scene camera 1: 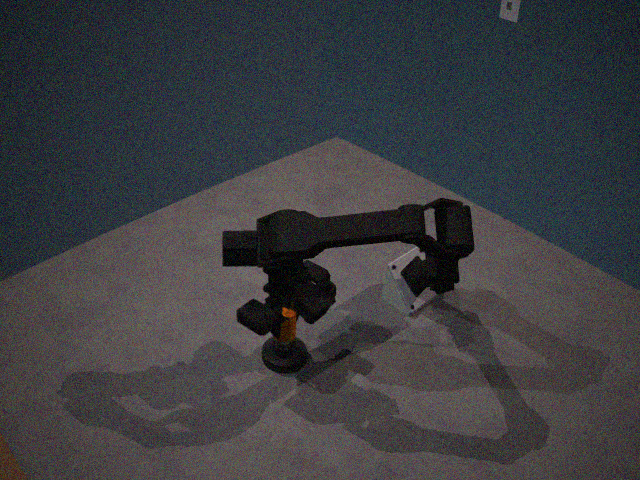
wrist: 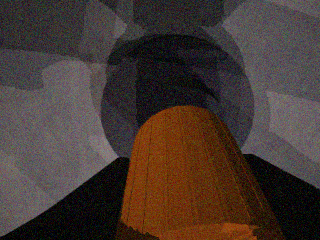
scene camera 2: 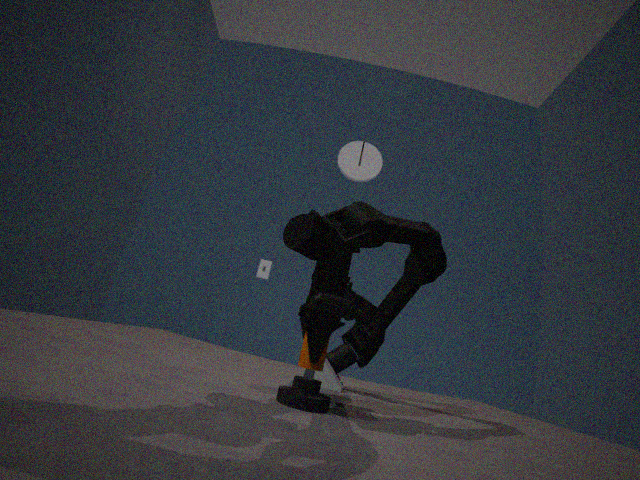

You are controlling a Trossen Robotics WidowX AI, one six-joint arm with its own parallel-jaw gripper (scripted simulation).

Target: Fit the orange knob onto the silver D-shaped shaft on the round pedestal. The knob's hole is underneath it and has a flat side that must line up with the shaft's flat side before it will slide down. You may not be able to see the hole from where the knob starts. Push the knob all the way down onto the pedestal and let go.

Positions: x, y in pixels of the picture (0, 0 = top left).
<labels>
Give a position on a round pedestal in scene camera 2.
304, 395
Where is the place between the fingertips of my gripper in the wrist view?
185, 167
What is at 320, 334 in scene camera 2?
My gripper.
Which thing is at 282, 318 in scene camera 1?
My gripper.
</labels>
